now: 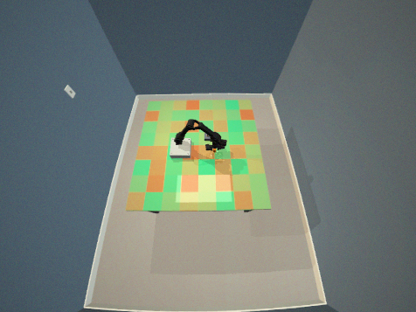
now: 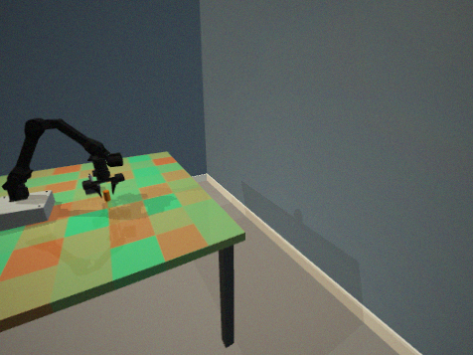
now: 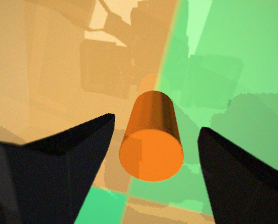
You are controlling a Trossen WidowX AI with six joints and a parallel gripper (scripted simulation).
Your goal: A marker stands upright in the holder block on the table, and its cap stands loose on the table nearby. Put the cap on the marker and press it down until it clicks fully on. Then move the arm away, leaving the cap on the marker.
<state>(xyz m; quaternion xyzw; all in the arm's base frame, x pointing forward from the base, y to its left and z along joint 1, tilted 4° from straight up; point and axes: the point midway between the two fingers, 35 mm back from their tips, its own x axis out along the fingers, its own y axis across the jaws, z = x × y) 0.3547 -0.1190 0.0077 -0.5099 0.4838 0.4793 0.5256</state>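
The holder block lies 17 cm to the left of my gripper tip and 5 cm behind it. From my gripper tip the other things lie so: orange cap (right at my gripper tip).
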